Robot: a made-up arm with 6 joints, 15 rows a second.
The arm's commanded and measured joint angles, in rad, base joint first. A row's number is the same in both.
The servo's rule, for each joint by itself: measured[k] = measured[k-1] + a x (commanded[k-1-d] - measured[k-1]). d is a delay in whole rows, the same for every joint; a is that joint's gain. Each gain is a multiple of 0.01, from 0.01 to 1. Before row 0 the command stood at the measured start. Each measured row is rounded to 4 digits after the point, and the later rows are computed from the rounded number. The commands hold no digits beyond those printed.
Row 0, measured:
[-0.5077, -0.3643, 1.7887, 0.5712, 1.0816, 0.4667]
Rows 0 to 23, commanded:
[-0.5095, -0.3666, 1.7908, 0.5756, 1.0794, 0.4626]
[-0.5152, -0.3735, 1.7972, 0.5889, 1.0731, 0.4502]
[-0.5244, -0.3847, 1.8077, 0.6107, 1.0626, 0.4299]
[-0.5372, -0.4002, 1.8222, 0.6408, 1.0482, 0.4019]
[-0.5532, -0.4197, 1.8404, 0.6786, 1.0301, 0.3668]
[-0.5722, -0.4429, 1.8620, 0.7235, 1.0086, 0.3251]
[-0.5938, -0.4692, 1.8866, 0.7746, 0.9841, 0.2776]
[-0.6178, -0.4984, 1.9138, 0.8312, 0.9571, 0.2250]
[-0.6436, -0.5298, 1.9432, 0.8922, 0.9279, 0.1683]
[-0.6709, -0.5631, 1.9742, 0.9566, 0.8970, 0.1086]
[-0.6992, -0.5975, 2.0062, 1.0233, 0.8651, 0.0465]
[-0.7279, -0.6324, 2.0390, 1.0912, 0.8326, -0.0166]
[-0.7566, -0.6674, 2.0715, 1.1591, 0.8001, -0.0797]
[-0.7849, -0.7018, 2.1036, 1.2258, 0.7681, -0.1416]
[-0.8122, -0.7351, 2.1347, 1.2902, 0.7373, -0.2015]
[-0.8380, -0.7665, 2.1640, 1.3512, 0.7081, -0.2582]
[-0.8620, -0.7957, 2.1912, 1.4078, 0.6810, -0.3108]
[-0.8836, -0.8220, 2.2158, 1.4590, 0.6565, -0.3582]
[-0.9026, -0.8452, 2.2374, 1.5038, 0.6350, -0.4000]
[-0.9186, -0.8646, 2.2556, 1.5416, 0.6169, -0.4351]
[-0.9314, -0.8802, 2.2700, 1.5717, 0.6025, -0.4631]
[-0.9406, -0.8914, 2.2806, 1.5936, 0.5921, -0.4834]
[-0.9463, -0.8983, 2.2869, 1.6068, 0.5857, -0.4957]
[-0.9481, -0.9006, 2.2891, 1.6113, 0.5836, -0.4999]
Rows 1 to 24, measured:
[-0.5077, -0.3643, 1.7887, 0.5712, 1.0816, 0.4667]
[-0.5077, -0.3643, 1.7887, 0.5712, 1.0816, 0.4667]
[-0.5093, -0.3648, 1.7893, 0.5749, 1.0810, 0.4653]
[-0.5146, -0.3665, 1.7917, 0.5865, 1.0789, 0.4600]
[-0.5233, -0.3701, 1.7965, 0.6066, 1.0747, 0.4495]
[-0.5357, -0.3761, 1.8042, 0.6350, 1.0678, 0.4328]
[-0.5513, -0.3848, 1.8151, 0.6712, 1.0580, 0.4097]
[-0.5699, -0.3964, 1.8292, 0.7146, 1.0452, 0.3801]
[-0.5912, -0.4110, 1.8464, 0.7644, 1.0293, 0.3442]
[-0.6149, -0.4285, 1.8666, 0.8198, 1.0105, 0.3025]
[-0.6404, -0.4488, 1.8896, 0.8799, 0.9890, 0.2555]
[-0.6675, -0.4717, 1.9150, 0.9436, 0.9651, 0.2041]
[-0.6957, -0.4969, 1.9424, 1.0098, 0.9391, 0.1489]
[-0.7244, -0.5240, 1.9714, 1.0774, 0.9114, 0.0910]
[-0.7531, -0.5527, 2.0014, 1.1452, 0.8825, 0.0313]
[-0.7814, -0.5825, 2.0321, 1.2121, 0.8528, -0.0292]
[-0.8088, -0.6130, 2.0629, 1.2769, 0.8228, -0.0895]
[-0.8348, -0.6437, 2.0932, 1.3386, 0.7930, -0.1485]
[-0.8590, -0.6741, 2.1226, 1.3960, 0.7639, -0.2053]
[-0.8809, -0.7037, 2.1506, 1.4483, 0.7360, -0.2588]
[-0.9002, -0.7320, 2.1766, 1.4944, 0.7097, -0.3082]
[-0.9166, -0.7585, 2.2003, 1.5336, 0.6856, -0.3526]
[-0.9298, -0.7828, 2.2212, 1.5652, 0.6640, -0.3913]
[-0.9394, -0.8045, 2.2390, 1.5888, 0.6453, -0.4235]
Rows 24 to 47, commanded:
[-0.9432, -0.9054, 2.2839, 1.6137, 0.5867, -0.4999]
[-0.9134, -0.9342, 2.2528, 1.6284, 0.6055, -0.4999]
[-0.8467, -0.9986, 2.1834, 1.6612, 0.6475, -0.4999]
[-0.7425, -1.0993, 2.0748, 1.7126, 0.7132, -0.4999]
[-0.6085, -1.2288, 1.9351, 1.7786, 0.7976, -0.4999]
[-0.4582, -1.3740, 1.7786, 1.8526, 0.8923, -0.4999]
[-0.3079, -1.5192, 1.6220, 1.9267, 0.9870, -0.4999]
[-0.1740, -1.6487, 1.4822, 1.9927, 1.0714, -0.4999]
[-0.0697, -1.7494, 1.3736, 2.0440, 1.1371, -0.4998]
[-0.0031, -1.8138, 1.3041, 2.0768, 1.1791, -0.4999]
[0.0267, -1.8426, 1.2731, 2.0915, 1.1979, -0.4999]
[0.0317, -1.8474, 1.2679, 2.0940, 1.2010, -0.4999]
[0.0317, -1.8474, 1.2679, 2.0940, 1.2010, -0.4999]
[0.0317, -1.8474, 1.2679, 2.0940, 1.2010, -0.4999]
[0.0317, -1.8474, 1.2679, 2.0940, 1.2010, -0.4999]
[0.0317, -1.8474, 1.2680, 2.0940, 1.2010, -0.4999]
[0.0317, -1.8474, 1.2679, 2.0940, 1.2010, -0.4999]
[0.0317, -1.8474, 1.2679, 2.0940, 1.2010, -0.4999]
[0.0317, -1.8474, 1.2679, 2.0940, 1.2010, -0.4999]
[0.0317, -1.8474, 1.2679, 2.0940, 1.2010, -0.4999]
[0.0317, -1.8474, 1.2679, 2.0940, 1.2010, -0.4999]
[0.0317, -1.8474, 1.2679, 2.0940, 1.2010, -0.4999]
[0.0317, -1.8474, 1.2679, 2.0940, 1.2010, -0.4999]
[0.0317, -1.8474, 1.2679, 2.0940, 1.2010, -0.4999]
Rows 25 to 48, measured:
[-0.9455, -0.8233, 2.2534, 1.6037, 0.6298, -0.4488]
[-0.9478, -0.8388, 2.2641, 1.6100, 0.6178, -0.4667]
[-0.9437, -0.8521, 2.2700, 1.6131, 0.6097, -0.4783]
[-0.9167, -0.8685, 2.2648, 1.6258, 0.6086, -0.4859]
[-0.8544, -0.8945, 2.2404, 1.6552, 0.6187, -0.4908]
[-0.7548, -0.9355, 2.1907, 1.7028, 0.6433, -0.4940]
[-0.6246, -0.9942, 2.1140, 1.7657, 0.6834, -0.4961]
[-0.4765, -1.0702, 2.0134, 1.8378, 0.7377, -0.4974]
[-0.3264, -1.1600, 1.8960, 1.9116, 0.8025, -0.4983]
[-0.1908, -1.2577, 1.7719, 1.9789, 0.8724, -0.4989]
[-0.0830, -1.3560, 1.6524, 2.0329, 0.9412, -0.4992]
[-0.0119, -1.4476, 1.5479, 2.0693, 1.0031, -0.4994]
[0.0225, -1.5266, 1.4655, 2.0877, 1.0537, -0.4996]
[0.0307, -1.5908, 1.4062, 2.0929, 1.0920, -0.4997]
[0.0316, -1.6421, 1.3647, 2.0938, 1.1203, -0.4998]
[0.0317, -1.6832, 1.3357, 2.0940, 1.1413, -0.4998]
[0.0317, -1.7160, 1.3154, 2.0940, 1.1568, -0.4998]
[0.0317, -1.7423, 1.3012, 2.0940, 1.1683, -0.4998]
[0.0317, -1.7633, 1.2912, 2.0940, 1.1768, -0.4998]
[0.0317, -1.7801, 1.2842, 2.0940, 1.1831, -0.4998]
[0.0317, -1.7936, 1.2793, 2.0940, 1.1878, -0.4998]
[0.0317, -1.8044, 1.2759, 2.0940, 1.1912, -0.4998]
[0.0317, -1.8130, 1.2735, 2.0940, 1.1937, -0.4998]
[0.0317, -1.8199, 1.2718, 2.0940, 1.1956, -0.4998]

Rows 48 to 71, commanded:
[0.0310, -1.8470, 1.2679, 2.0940, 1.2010, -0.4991]
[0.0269, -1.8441, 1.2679, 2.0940, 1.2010, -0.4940]
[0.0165, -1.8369, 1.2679, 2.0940, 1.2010, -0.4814]
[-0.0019, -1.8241, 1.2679, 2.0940, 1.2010, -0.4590]
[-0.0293, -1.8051, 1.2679, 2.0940, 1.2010, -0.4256]
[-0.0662, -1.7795, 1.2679, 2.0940, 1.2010, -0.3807]
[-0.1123, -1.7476, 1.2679, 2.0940, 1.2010, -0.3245]
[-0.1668, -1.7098, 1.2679, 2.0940, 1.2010, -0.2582]
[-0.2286, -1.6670, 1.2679, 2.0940, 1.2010, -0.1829]
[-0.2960, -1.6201, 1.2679, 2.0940, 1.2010, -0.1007]
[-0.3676, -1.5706, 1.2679, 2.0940, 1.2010, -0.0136]
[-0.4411, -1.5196, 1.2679, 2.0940, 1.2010, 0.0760]
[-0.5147, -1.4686, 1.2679, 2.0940, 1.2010, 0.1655]
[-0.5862, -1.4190, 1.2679, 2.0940, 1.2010, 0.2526]
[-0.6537, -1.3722, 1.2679, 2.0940, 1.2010, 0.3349]
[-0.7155, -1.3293, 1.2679, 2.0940, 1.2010, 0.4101]
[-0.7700, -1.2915, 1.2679, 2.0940, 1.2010, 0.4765]
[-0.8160, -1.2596, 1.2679, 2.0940, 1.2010, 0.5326]
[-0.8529, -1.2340, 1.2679, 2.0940, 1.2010, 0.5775]
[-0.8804, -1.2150, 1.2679, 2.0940, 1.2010, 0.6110]
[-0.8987, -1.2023, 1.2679, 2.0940, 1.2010, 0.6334]
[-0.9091, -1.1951, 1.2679, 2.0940, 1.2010, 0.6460]
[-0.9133, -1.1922, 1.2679, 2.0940, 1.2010, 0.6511]
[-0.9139, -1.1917, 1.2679, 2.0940, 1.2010, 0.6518]
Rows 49 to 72, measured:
[0.0317, -1.8254, 1.2706, 2.0940, 1.1970, -0.4998]
[0.0317, -1.8298, 1.2698, 2.0940, 1.1980, -0.4998]
[0.0311, -1.8332, 1.2692, 2.0940, 1.1988, -0.4996]
[0.0274, -1.8354, 1.2688, 2.0940, 1.1994, -0.4976]
[0.0177, -1.8357, 1.2685, 2.0940, 1.1998, -0.4919]
[0.0003, -1.8334, 1.2683, 2.0940, 1.2001, -0.4804]
[-0.0260, -1.8277, 1.2682, 2.0940, 1.2003, -0.4612]
[-0.0618, -1.8181, 1.2681, 2.0940, 1.2005, -0.4330]
[-0.1067, -1.8040, 1.2680, 2.0940, 1.2006, -0.3950]
[-0.1602, -1.7852, 1.2680, 2.0940, 1.2007, -0.3471]
[-0.2211, -1.7616, 1.2680, 2.0940, 1.2008, -0.2896]
[-0.2878, -1.7333, 1.2680, 2.0940, 1.2009, -0.2235]
[-0.3588, -1.7008, 1.2680, 2.0940, 1.2009, -0.1500]
[-0.4320, -1.6646, 1.2680, 2.0940, 1.2009, -0.0709]
[-0.5056, -1.6254, 1.2680, 2.0940, 1.2009, 0.0118]
[-0.5773, -1.5841, 1.2680, 2.0940, 1.2009, 0.0961]
[-0.6453, -1.5417, 1.2680, 2.0940, 1.2009, 0.1797]
[-0.7078, -1.4992, 1.2680, 2.0940, 1.2009, 0.2603]
[-0.7632, -1.4577, 1.2680, 2.0940, 1.2009, 0.3360]
[-0.8102, -1.4181, 1.2680, 2.0940, 1.2009, 0.4048]
[-0.8482, -1.3813, 1.2680, 2.0940, 1.2009, 0.4652]
[-0.8769, -1.3480, 1.2680, 2.0940, 1.2009, 0.5162]
[-0.8963, -1.3189, 1.2680, 2.0940, 1.2009, 0.5572]
[-0.9077, -1.2941, 1.2680, 2.0940, 1.2009, 0.5883]

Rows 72 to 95, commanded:
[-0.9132, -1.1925, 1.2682, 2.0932, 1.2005, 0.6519]
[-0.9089, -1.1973, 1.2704, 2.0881, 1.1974, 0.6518]
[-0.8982, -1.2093, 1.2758, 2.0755, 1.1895, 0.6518]
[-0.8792, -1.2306, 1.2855, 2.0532, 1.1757, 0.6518]
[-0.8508, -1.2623, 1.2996, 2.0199, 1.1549, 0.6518]
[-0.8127, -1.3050, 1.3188, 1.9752, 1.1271, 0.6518]
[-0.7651, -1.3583, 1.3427, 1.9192, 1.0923, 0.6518]
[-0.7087, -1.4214, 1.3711, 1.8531, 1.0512, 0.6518]
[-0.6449, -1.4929, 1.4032, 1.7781, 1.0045, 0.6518]
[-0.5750, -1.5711, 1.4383, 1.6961, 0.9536, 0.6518]
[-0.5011, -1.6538, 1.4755, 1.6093, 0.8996, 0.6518]
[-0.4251, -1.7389, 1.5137, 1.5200, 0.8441, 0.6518]
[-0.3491, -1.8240, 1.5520, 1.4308, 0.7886, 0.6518]
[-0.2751, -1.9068, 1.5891, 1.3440, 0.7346, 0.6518]
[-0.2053, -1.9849, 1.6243, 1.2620, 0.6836, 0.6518]
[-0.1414, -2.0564, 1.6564, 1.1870, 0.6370, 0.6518]
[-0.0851, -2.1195, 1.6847, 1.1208, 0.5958, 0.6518]
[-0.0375, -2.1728, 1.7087, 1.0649, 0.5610, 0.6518]
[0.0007, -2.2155, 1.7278, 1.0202, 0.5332, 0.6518]
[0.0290, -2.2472, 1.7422, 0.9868, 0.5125, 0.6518]
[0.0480, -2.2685, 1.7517, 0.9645, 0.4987, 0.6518]
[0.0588, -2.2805, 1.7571, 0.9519, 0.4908, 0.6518]
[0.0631, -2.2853, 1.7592, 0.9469, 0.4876, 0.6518]
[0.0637, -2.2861, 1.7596, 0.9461, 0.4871, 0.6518]
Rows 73 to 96, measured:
[-0.9127, -1.2737, 1.2680, 2.0940, 1.2009, 0.6103]
[-0.9138, -1.2573, 1.2680, 2.0940, 1.2009, 0.6248]
[-0.9133, -1.2443, 1.2681, 2.0933, 1.2008, 0.6343]
[-0.9094, -1.2349, 1.2688, 2.0890, 1.1999, 0.6404]
[-0.8994, -1.2298, 1.2709, 2.0778, 1.1972, 0.6444]
[-0.8814, -1.2300, 1.2753, 2.0574, 1.1916, 0.6470]
[-0.8542, -1.2365, 1.2826, 2.0263, 1.1821, 0.6487]
[-0.8173, -1.2502, 1.2935, 1.9839, 1.1678, 0.6498]
[-0.7708, -1.2718, 1.3083, 1.9302, 1.1482, 0.6505]
[-0.7155, -1.3017, 1.3271, 1.8662, 1.1230, 0.6510]
[-0.6527, -1.3399, 1.3499, 1.7931, 1.0922, 0.6513]
[-0.5835, -1.3861, 1.3764, 1.7126, 1.0562, 0.6515]
[-0.5102, -1.4396, 1.4061, 1.6269, 1.0155, 0.6516]
[-0.4345, -1.4995, 1.4384, 1.5382, 0.9709, 0.6517]
[-0.3585, -1.5644, 1.4725, 1.4491, 0.9235, 0.6517]
[-0.2843, -1.6329, 1.5075, 1.3619, 0.8744, 0.6517]
[-0.2140, -1.7033, 1.5425, 1.2790, 0.8248, 0.6517]
[-0.1494, -1.7739, 1.5767, 1.2026, 0.7760, 0.6517]
[-0.0922, -1.8430, 1.6091, 1.1347, 0.7291, 0.6517]
[-0.0435, -1.9090, 1.6390, 1.0768, 0.6854, 0.6517]
[-0.0042, -1.9703, 1.6656, 1.0298, 0.6458, 0.6517]
[0.0253, -2.0257, 1.6886, 0.9941, 0.6111, 0.6517]
[0.0455, -2.0743, 1.7075, 0.9695, 0.5819, 0.6517]
[0.0573, -2.1155, 1.7224, 0.9549, 0.5582, 0.6517]

